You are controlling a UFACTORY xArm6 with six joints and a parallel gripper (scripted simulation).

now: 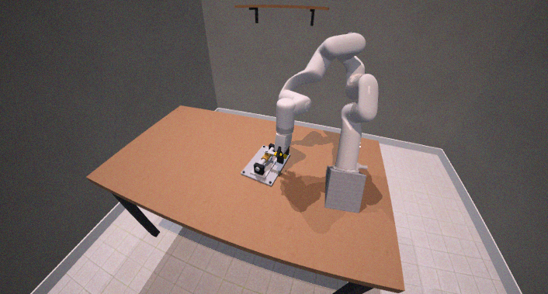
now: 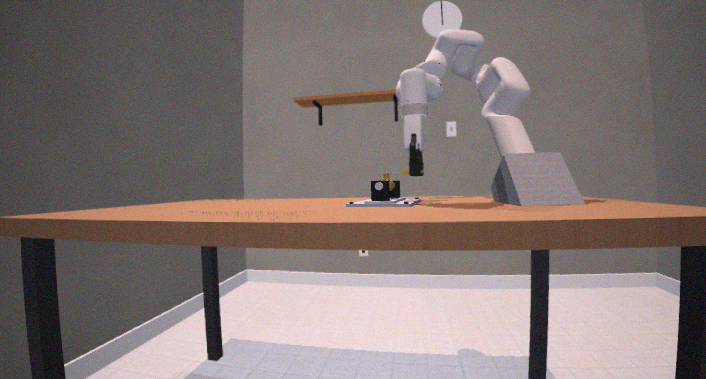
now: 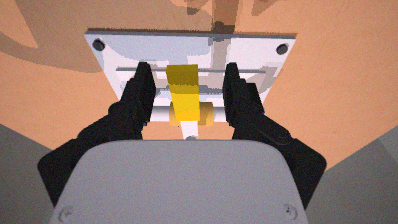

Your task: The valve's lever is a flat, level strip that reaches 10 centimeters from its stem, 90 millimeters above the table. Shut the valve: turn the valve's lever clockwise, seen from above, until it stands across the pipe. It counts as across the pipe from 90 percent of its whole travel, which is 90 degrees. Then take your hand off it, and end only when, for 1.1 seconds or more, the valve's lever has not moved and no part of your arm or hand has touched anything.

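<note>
Now: hand 5 cm short of the yellow lever and 1 cm to the left of it. Also, from my hand: baseplate (9 cm below, 9 cm ahead, 2 cm to the right).
</note>
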